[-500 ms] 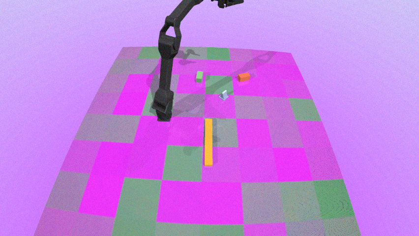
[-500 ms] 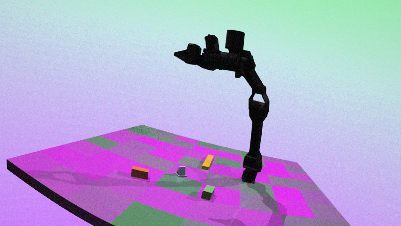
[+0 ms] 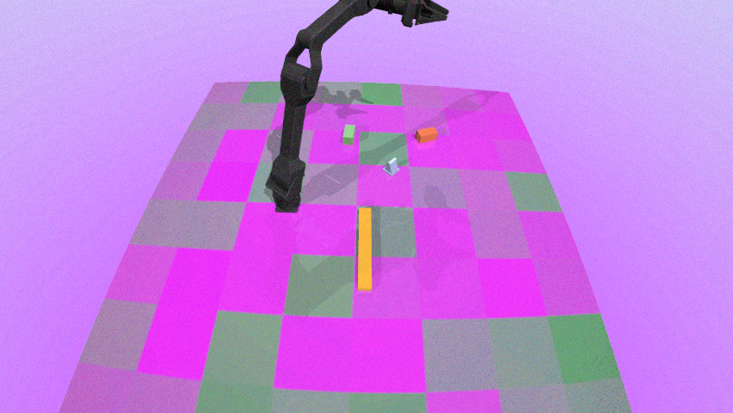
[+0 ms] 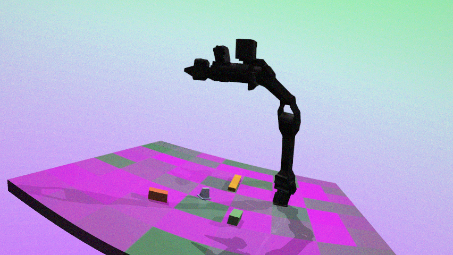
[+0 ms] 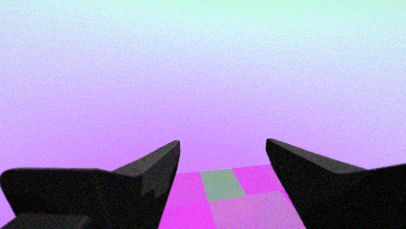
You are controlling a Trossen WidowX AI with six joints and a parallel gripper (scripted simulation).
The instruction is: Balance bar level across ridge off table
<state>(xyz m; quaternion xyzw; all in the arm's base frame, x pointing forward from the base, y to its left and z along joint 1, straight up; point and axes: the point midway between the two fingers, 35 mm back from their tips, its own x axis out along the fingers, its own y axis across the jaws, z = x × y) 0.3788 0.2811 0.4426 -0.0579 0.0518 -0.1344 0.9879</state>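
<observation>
My gripper tip is 43 cm above the bar, 41 cm to the left of it and 19 cm past it. From my gripper tip the other things lie so: orange block: 42 cm below, 3 cm to the left, 2 cm ahead; green block: 42 cm below, 25 cm behind, 1 cm to the left.
</observation>
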